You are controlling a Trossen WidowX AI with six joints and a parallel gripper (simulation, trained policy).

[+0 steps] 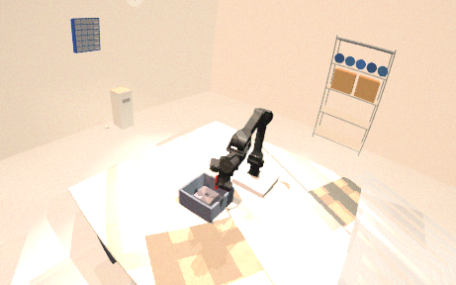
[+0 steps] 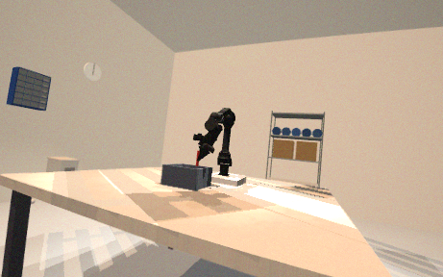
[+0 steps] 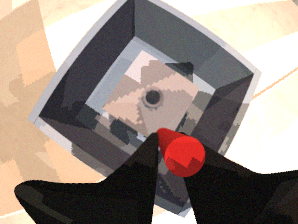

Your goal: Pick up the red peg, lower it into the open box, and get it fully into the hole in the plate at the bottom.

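My gripper tip is 10 mm below the red peg. The rest, counted from my gripper tip: dark grey box 100 mm below, 30 mm to the right, 20 mm ahead.
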